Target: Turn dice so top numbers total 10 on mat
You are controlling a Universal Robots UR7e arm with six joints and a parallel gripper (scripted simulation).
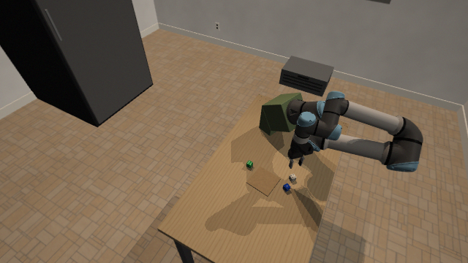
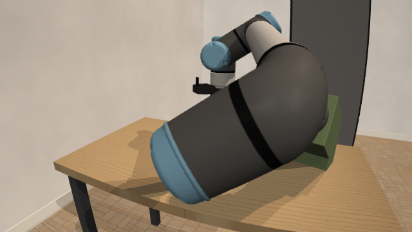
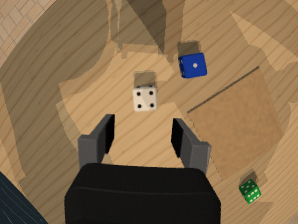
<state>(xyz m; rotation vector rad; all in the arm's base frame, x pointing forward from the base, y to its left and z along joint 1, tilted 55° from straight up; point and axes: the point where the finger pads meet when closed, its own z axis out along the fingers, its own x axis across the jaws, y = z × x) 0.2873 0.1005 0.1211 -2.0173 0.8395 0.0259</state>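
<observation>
Now: hand 90 mm short of the blue die, 10 mm to the right of it and 110 mm above it. From my hand the other things lie so: tan mat 120 mm ahead, 110 mm to the right, 120 mm below; then green die 80 mm ahead, 230 mm to the right, 110 mm below; then white die 10 mm ahead, 10 mm to the left, 110 mm below.
</observation>
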